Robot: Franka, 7 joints.
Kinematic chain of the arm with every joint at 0, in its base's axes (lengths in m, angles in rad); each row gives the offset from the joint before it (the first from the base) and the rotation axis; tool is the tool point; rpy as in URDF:
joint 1: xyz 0 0 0.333 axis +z
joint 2: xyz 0 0 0 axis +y
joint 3: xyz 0 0 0.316 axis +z
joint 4: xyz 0.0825 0 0 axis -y
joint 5: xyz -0.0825 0 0.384 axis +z
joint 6: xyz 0 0 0 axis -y
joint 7: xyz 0.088 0 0 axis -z
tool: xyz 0 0 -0.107 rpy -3.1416 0 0
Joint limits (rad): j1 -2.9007..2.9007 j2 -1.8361..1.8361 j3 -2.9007..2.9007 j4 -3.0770..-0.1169 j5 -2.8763..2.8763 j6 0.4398..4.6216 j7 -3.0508..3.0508
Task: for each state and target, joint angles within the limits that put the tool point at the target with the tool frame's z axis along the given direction. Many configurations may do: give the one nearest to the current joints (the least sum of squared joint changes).
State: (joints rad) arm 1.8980 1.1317 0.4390 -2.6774 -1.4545 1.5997 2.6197
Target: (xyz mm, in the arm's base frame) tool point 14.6 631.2 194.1 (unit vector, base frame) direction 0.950 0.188 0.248
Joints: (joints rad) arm 1.7089 0.7626 0.0355 -1.7707 -1.7563 1.3639 2.6197
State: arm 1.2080 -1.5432 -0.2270 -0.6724 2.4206 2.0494 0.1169
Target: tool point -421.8 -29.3 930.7 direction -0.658 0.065 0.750
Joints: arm 0.6847 -1.4301 0.4317 -1.4799 2.8641 2.6030 0.1169
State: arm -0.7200 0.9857 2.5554 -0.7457 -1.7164 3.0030 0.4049
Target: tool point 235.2 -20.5 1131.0 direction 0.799 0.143 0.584
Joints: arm -1.1037 0.6579 2.6633 -0.8939 -1.8119 2.4614 0.4049
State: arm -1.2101 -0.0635 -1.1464 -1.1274 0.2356 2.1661 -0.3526
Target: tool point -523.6 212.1 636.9 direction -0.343 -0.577 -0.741
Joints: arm -1.9189 -0.4635 -1.4005 -1.6454 0.2429 1.8116 -0.3526
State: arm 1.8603 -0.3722 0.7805 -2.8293 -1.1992 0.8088 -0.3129
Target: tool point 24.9 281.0 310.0 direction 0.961 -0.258 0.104
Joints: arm 1.5373 -0.2269 0.3767 -2.8035 -1.0657 1.2427 -0.3129
